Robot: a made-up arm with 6 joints.
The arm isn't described. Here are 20 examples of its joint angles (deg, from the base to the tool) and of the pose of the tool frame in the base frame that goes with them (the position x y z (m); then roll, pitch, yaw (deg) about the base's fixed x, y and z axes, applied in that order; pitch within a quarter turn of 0, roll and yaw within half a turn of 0).
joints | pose
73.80 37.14 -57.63 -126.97 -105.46 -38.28 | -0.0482 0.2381 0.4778 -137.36 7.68 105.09
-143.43 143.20 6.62 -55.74 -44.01 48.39 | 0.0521 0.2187 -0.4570 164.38 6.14 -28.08
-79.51 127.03 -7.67 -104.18 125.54 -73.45 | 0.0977 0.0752 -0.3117 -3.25 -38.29 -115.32
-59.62 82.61 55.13 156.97 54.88 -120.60 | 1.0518 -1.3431 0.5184 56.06 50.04 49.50
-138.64 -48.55 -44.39 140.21 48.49 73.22 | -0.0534 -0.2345 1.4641 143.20 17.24 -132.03
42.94 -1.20 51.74 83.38 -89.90 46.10 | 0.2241 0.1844 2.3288 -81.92 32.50 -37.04
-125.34 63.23 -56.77 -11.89 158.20 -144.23 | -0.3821 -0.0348 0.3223 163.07 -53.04 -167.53
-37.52 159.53 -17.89 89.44 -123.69 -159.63 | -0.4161 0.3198 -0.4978 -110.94 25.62 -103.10
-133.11 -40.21 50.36 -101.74 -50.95 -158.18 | 0.2034 0.1700 2.1316 -177.21 -43.42 -69.23
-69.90 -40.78 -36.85 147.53 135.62 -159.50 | 0.3064 -0.2308 1.5311 109.13 13.00 68.09
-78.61 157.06 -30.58 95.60 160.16 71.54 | -0.1021 0.5451 -0.2704 25.21 -8.12 -33.09
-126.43 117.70 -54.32 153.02 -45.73 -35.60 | 0.1916 -0.1193 0.0637 79.61 18.32 88.10
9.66 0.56 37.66 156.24 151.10 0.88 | 0.6104 0.2851 2.1561 21.14 67.77 -124.16
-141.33 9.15 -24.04 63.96 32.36 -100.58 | -0.8339 -0.4763 1.2530 50.19 -7.30 -93.32
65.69 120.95 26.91 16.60 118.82 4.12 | 0.5312 0.5430 -0.6784 -15.69 -20.86 112.87
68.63 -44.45 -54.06 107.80 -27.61 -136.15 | 0.0070 0.2534 1.3675 22.79 -12.32 68.58
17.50 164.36 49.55 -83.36 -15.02 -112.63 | -0.3040 -0.1708 -0.8264 32.81 53.12 -140.80
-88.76 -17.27 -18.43 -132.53 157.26 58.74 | 0.1682 -0.6546 1.2612 -1.80 16.21 138.22
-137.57 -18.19 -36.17 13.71 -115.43 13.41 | -0.5898 -0.2259 1.2611 157.37 40.65 20.59
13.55 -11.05 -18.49 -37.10 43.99 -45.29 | 0.6418 -0.0576 1.2007 86.27 -56.05 -13.37
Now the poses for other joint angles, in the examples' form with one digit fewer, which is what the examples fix.
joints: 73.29 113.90 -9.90 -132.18 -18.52 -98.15
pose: -0.102 0.200 -0.254 54.1 45.9 -100.4
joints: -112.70 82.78 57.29 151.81 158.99 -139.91
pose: -0.474 -1.730 0.527 119.0 -32.4 43.1
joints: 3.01 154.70 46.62 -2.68 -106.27 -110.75
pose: 0.149 -0.303 -0.995 -72.7 -7.2 -169.2
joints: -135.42 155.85 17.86 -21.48 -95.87 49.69
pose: 0.021 0.366 -0.667 -169.0 -52.2 -35.4
